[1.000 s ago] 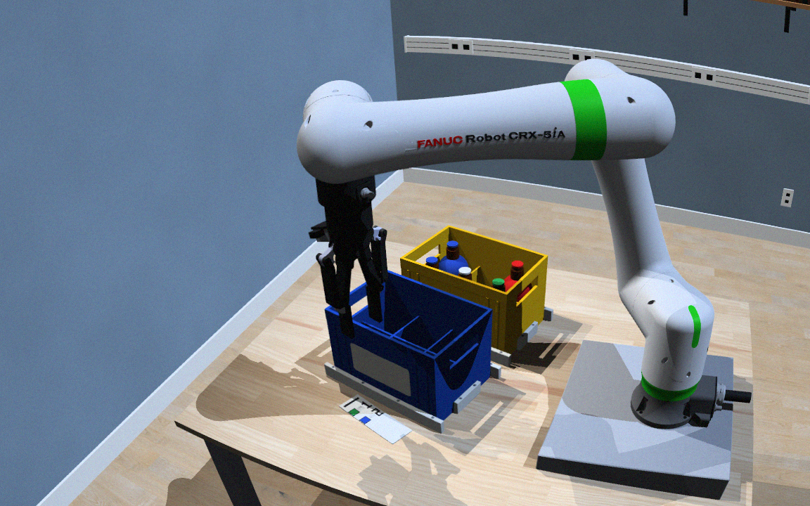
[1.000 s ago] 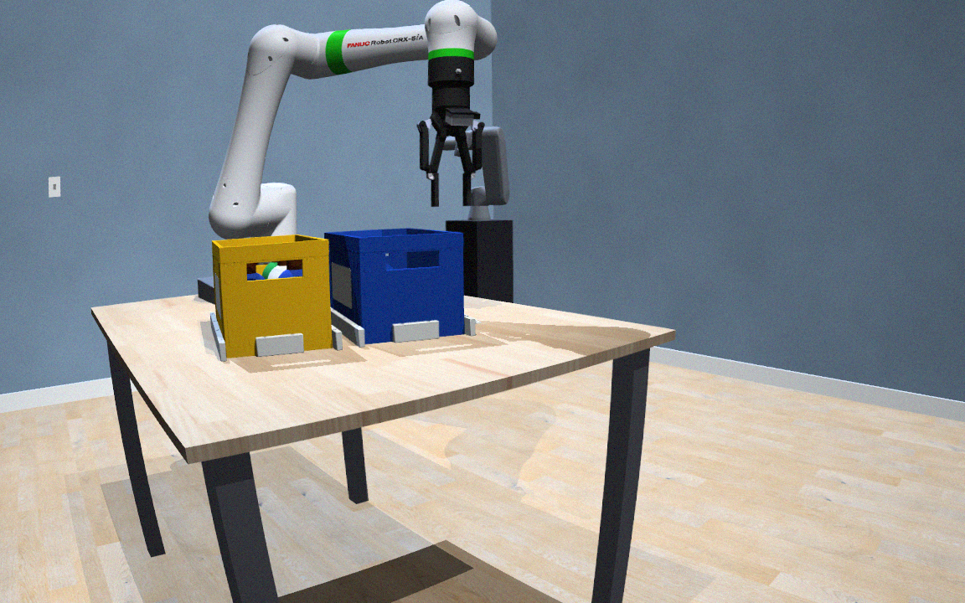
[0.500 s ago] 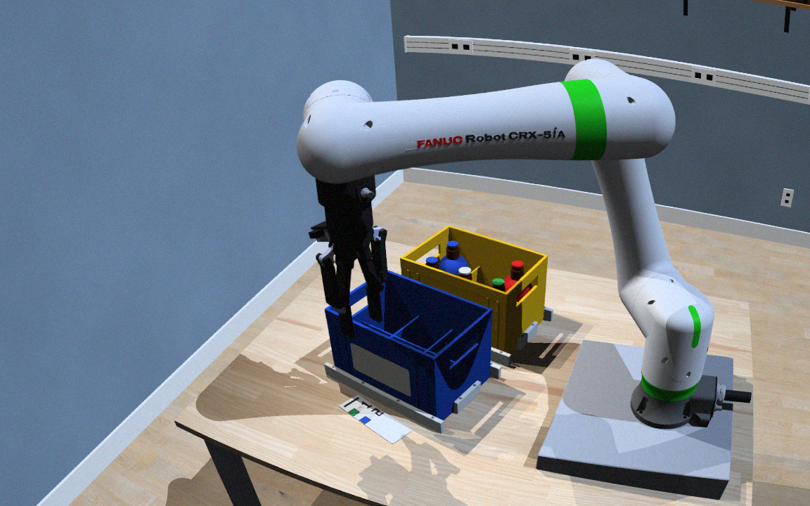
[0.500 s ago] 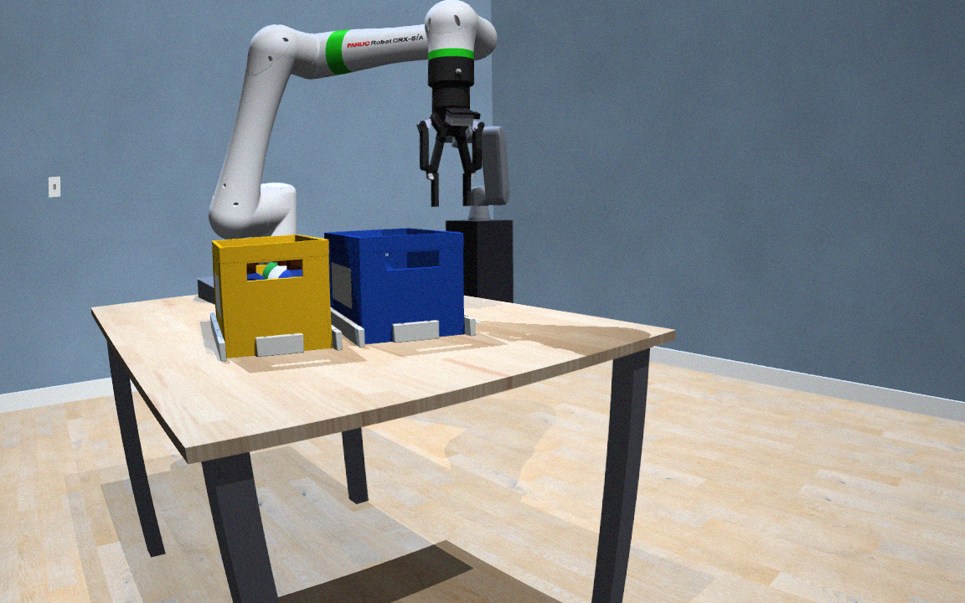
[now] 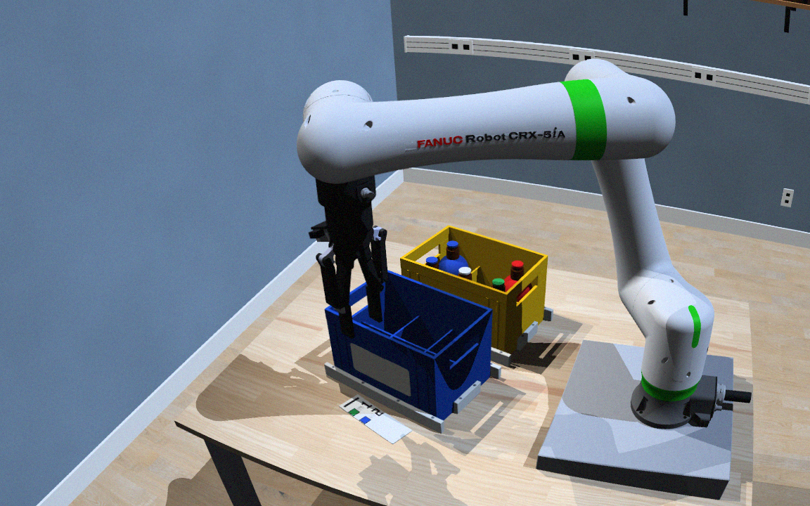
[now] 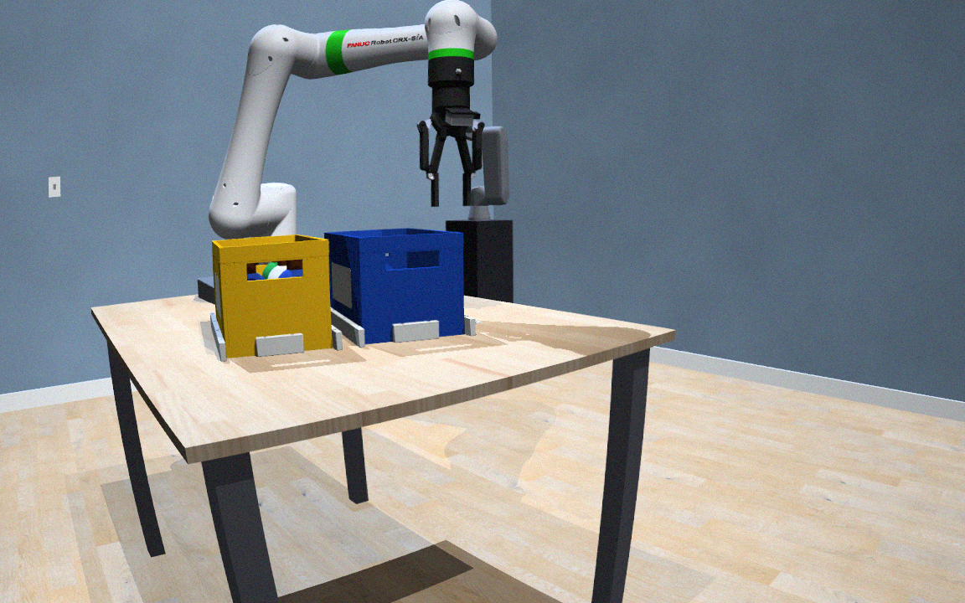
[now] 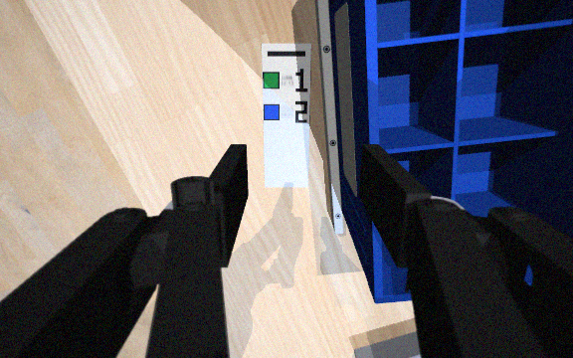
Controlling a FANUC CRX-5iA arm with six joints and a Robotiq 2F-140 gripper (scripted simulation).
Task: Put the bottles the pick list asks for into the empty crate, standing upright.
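Now: the green-label bottle 150 mm behind my hand, 310 mm to the right of it and 160 mm below it. Round my hand: pick list: 10 mm behind, 10 mm to the left, 250 mm below; then blue crate: 20 mm behind, 130 mm to the right, 170 mm below; then white-label bottle: 70 mm behind, 330 mm to the right, 160 mm below.
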